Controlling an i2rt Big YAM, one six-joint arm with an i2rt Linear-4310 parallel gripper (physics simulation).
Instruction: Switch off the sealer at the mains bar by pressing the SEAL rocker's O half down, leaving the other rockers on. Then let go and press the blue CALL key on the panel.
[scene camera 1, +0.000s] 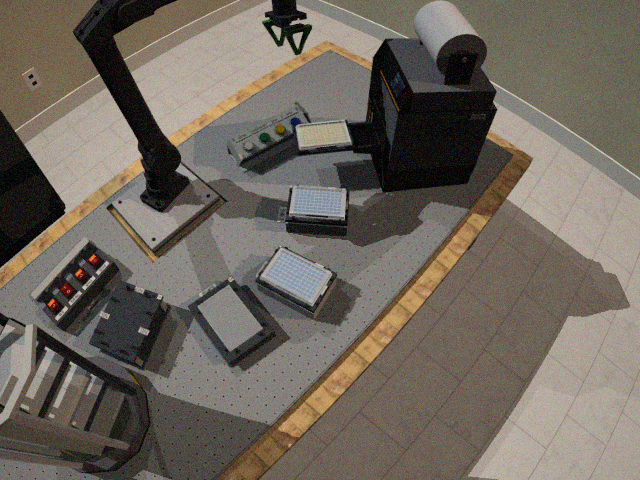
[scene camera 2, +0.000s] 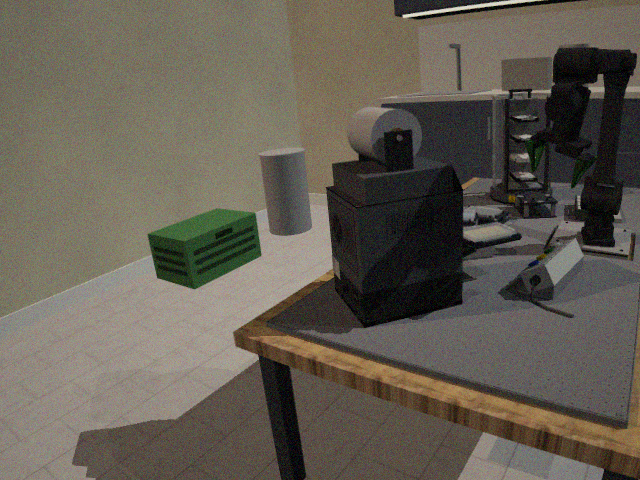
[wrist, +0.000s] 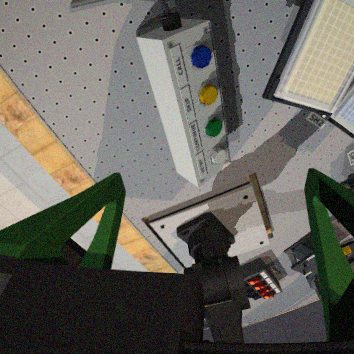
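Pixels of known places: gripper, fingertip midpoint: (scene camera 1: 288, 50) (scene camera 2: 552, 179) (wrist: 211, 179); arm's base, link origin: (scene camera 1: 165, 191) (scene camera 2: 597, 238) (wrist: 205, 232).
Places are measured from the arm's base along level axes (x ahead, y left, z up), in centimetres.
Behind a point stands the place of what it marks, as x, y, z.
The mains bar (scene camera 1: 72, 279) @[-2.2, -33.7, 2.2] (wrist: 264, 285) @[1.1, -31.8, 3.3] lies at the left in scene camera 1. Its SEAL rocker (scene camera 1: 66, 289) @[-0.7, -36.6, 3.2], second from the lower-left end, looks dark red; the other rockers glow orange. Labels are too small to read. The grey key panel (scene camera 1: 266, 142) @[16.3, 24.7, 4.3] (scene camera 2: 566, 264) @[11.0, 30.5, 3.4] (wrist: 162, 100) @[11.9, 32.4, 3.7] stands beyond the arm base. Its blue CALL key (scene camera 1: 295, 121) @[19.2, 34.5, 5.2] (scene camera 2: 533, 262) @[19.1, 34.6, 5.1] (wrist: 201, 56) @[19.1, 34.8, 5.3] is at the end with the cable, beside yellow, green and white keys. My gripper (scene camera 1: 290, 48) @[16.0, 37.4, 26.2] (scene camera 2: 554, 178) @[16.0, 37.4, 26.2] (wrist: 211, 179) @[16.0, 37.4, 26.2] is open and empty, high above the table and apart from the panel.
A cream plate (scene camera 1: 323, 135) @[31.5, 28.3, 11.0] (wrist: 322, 55) @[29.9, 29.6, 10.6] sits close to the panel's CALL end, on the tray of the tall black machine (scene camera 1: 429, 129) @[55.0, 35.1, 20.2] (scene camera 2: 398, 248) @[46.9, 56.6, 15.2]. Blue-white plates (scene camera 1: 317, 202) @[38.4, 14.1, 4.6] (scene camera 1: 297, 276) @[44.7, -4.5, 4.8], a dark block (scene camera 1: 129, 322) @[19.8, -33.0, 4.2] and a plate rack stand farther along the table.
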